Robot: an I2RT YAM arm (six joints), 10 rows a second.
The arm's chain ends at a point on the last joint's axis. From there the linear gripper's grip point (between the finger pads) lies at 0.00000 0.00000 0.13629 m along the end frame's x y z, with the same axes.
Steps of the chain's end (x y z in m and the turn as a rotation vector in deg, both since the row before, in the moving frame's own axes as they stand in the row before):
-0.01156 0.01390 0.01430 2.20 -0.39 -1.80
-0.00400 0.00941 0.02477 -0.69 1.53 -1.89
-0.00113 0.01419 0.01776 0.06 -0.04 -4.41
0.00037 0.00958 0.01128 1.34 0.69 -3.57
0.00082 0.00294 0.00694 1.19 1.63 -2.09
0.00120 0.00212 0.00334 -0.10 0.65 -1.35
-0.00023 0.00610 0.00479 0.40 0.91 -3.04
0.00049 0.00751 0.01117 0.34 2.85 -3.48
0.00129 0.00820 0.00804 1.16 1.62 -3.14
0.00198 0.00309 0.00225 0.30 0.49 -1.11
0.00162 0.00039 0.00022 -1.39 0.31 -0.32
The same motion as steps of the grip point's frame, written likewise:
-0.01257 0.00868 0.01420 2.20 -0.39 -1.80
-0.00033 0.01099 0.02471 -0.69 1.53 -1.89
-0.00123 0.01405 0.01776 0.06 -0.04 -4.41
0.00191 0.00634 0.01123 1.34 0.69 -3.57
0.00464 0.00004 0.00686 1.19 1.63 -2.09
0.00275 0.00234 0.00333 -0.10 0.65 -1.35
0.00191 0.00509 0.00477 0.40 0.91 -3.04
0.00724 0.00650 0.01100 0.34 2.85 -3.48
0.00507 0.00534 0.00796 1.16 1.62 -3.14
0.00314 0.00237 0.00224 0.30 0.49 -1.11
0.00237 0.00369 0.00018 -1.39 0.31 -0.32

